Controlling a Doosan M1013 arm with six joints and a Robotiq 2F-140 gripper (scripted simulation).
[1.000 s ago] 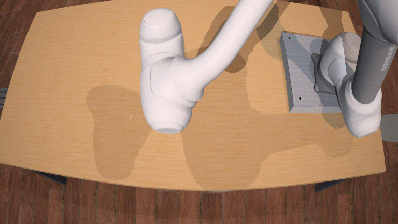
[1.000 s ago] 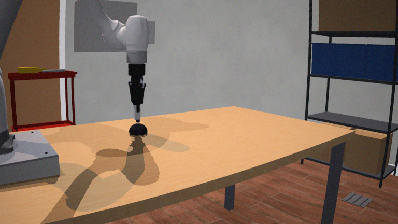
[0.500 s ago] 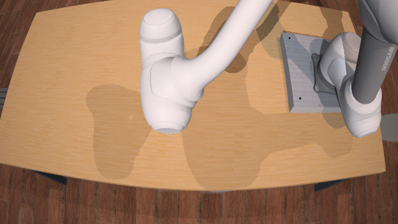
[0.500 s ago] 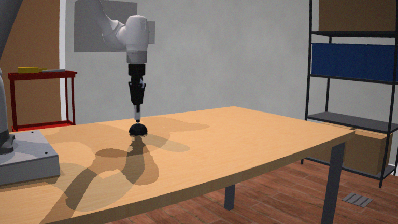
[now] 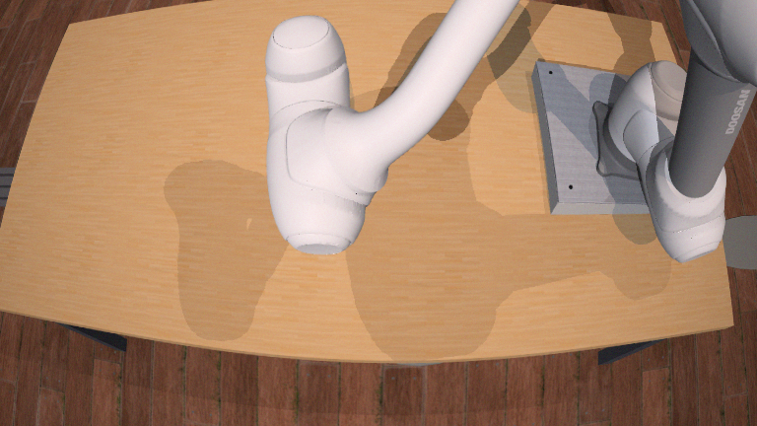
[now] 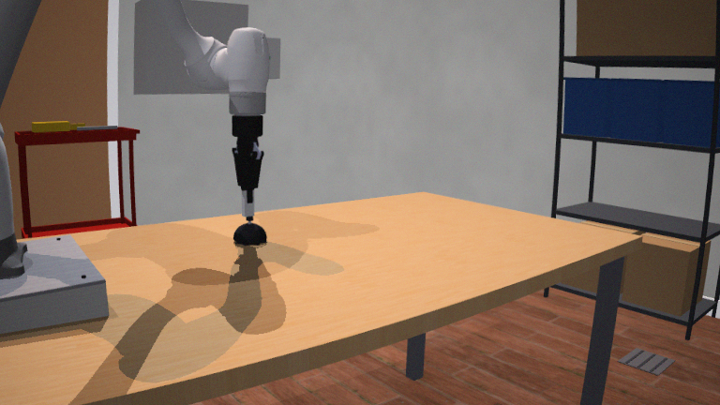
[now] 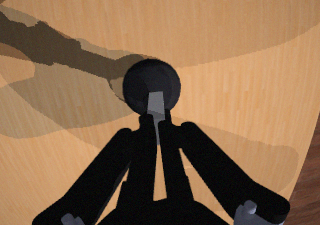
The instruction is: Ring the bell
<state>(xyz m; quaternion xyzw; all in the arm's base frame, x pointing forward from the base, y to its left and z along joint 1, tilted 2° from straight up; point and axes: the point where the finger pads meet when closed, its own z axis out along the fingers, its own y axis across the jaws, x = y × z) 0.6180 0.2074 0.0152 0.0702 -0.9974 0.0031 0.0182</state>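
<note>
The bell button is 40 mm below my hand and 10 mm to the right of it. The rest, counted from my hand: bell (60 mm below, 10 mm to the right).
</note>
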